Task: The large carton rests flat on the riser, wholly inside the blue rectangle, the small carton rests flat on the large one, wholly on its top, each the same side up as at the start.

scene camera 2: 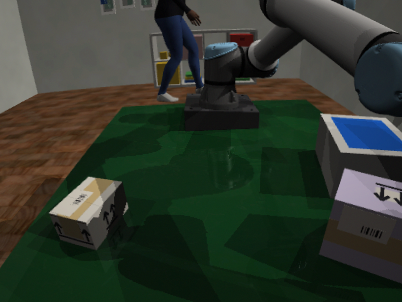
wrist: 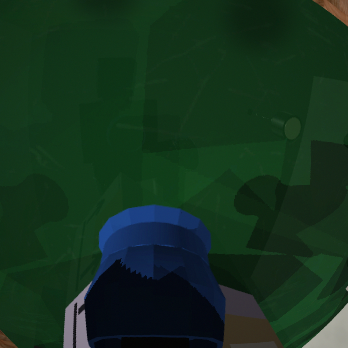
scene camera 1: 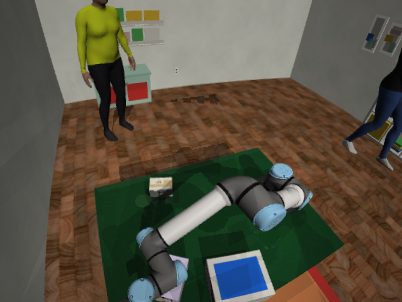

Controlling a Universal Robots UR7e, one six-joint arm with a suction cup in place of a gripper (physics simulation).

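The large lavender carton (scene camera 1: 175,291) (scene camera 2: 370,215) (wrist: 247,325) rests on the mat near the riser (scene camera 2: 330,155), with tan tape, a barcode and arrows. The riser's top bears the blue rectangle (scene camera 1: 241,278) (scene camera 2: 370,134), with no carton on it. The small white and tan carton (scene camera 1: 160,186) (scene camera 2: 87,212) sits upright on the mat, apart from both. My blue suction cup (wrist: 155,215) points down; green mat shows around its rim, and the large carton shows on both sides of the cup's body. No contact shows; part of the carton is hidden behind the cup.
My arm (scene camera 1: 195,215) reaches across the green mat from its base (scene camera 2: 221,119), partly covering the large carton in scene camera 1. An orange surface with a red edge (scene camera 1: 295,290) lies beside the riser. Two people stand beyond the mat.
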